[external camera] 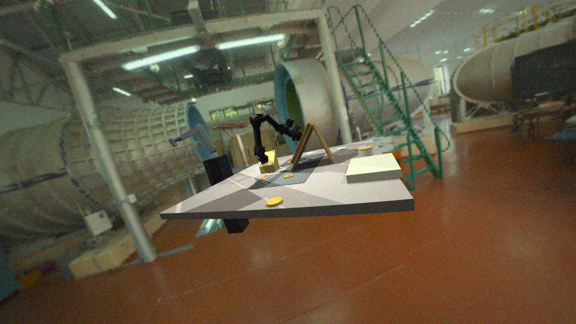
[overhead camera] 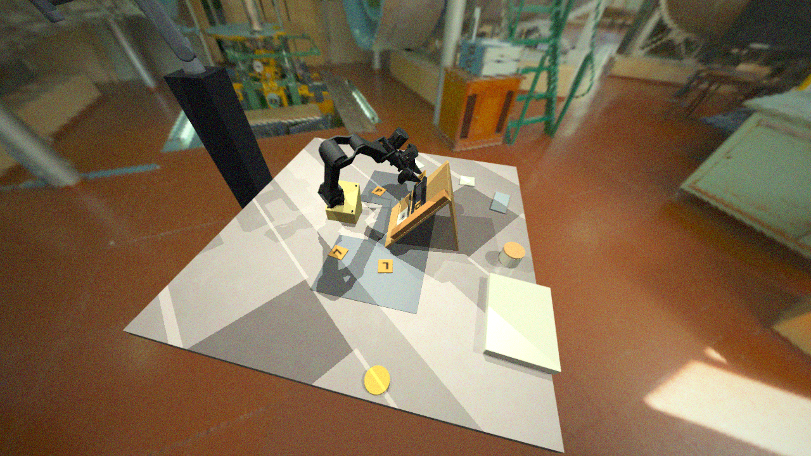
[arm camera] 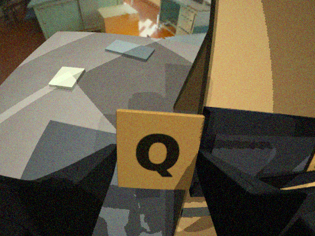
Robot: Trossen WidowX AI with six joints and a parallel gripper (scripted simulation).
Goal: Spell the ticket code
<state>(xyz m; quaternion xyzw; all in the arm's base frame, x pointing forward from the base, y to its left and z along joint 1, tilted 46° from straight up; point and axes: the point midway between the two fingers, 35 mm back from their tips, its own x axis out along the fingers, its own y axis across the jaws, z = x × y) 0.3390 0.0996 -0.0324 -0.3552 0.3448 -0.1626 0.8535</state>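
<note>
The white ticket lies 16 cm to the right of my gripper tip, 8 cm below it and 6 cm behind it. Also, from my gripper tip: mat: 17 cm below, 16 cm behind, 12 cm to the right; then cream block: 53 cm to the right, 35 cm ahead, 15 cm below; then yellow disc: 74 cm to the right, 16 cm below, 9 cm behind.
</note>
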